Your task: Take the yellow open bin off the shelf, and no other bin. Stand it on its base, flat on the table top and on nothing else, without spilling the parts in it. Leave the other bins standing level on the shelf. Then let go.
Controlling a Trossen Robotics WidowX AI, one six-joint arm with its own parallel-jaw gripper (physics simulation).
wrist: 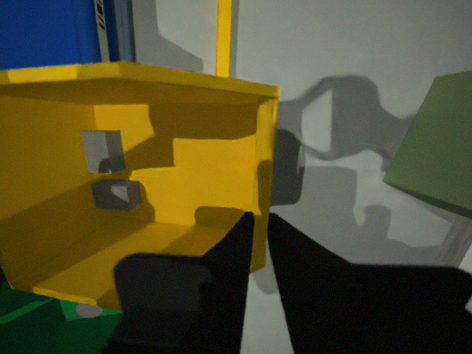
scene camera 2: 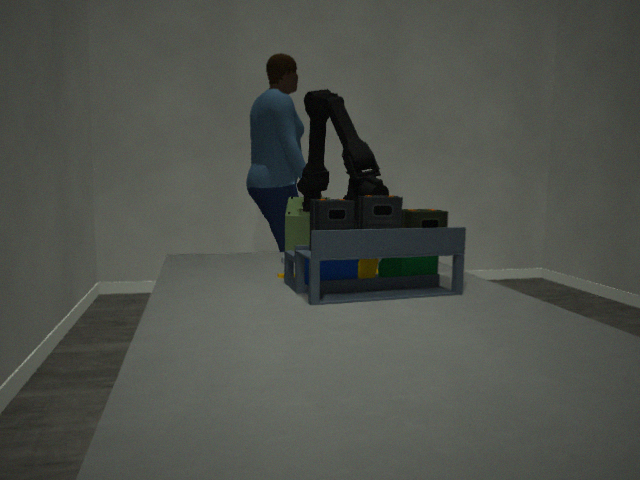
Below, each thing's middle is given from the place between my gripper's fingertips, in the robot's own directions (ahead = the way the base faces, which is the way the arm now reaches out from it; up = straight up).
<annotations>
I see my gripper 6 cm short of the yellow open bin [wrist: 201, 146], 1 cm to the left of it and 1 cm above it. The rest, counted from my hand: blue bin [scene camera 2: 337, 269] 17 cm ahead, 9 cm to the right, 4 cm below; green bin [scene camera 2: 408, 266] 14 cm ahead, 12 cm to the left, 4 cm below.
</annotations>
